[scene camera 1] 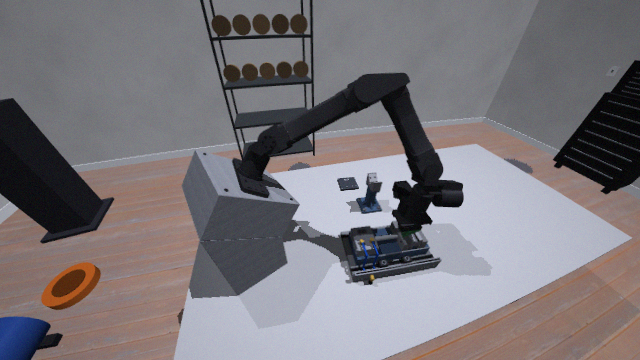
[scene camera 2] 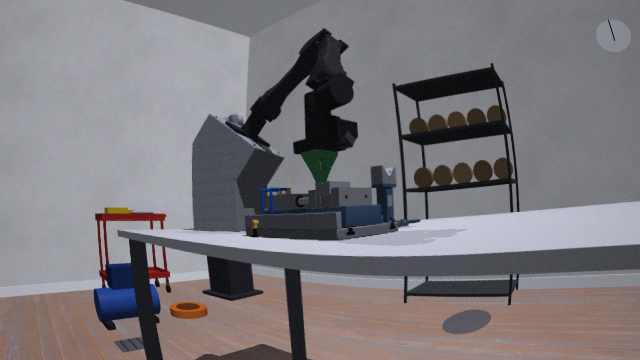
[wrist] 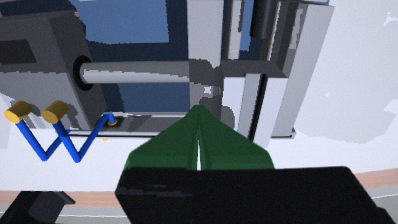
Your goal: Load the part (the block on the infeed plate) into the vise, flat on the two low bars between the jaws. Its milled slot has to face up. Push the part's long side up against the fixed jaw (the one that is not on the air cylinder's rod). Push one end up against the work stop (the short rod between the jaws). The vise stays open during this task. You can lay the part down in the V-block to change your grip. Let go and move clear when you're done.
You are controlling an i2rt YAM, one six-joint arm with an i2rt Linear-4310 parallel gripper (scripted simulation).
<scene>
I see my gripper point(scene camera 2: 321, 186), a part point(wrist: 250, 92) and a cylinder rod point(wrist: 141, 71).
My gripper is seen too in scene camera 1 point(scene camera 1: 402, 235) and in the wrist view point(wrist: 198, 112).
</scene>
